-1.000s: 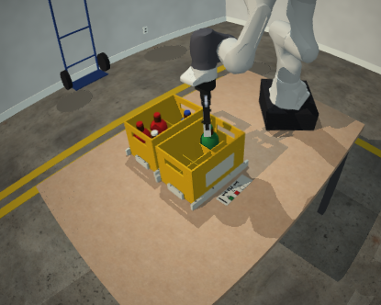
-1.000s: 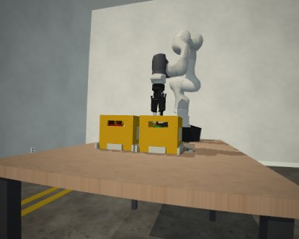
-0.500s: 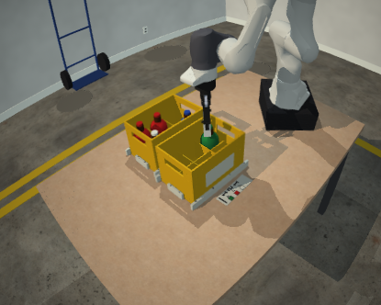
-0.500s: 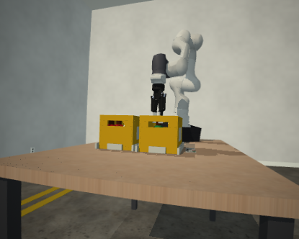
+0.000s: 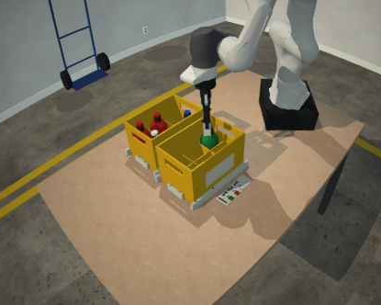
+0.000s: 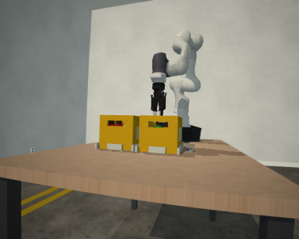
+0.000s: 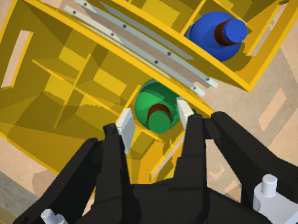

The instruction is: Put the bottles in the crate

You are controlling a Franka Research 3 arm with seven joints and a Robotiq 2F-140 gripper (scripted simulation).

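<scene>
My gripper is now 210 mm to the left of the red-label bottle, 90 mm short of it and 90 mm above it. The rest, counted from my hand: white-capped bottle (170 mm ahead, 110 mm to the right, 90 mm below); then blue-label bottle (130 mm to the right, 90 mm below, 10 mm behind); then green bottle (90 mm below, 10 mm behind).
</scene>
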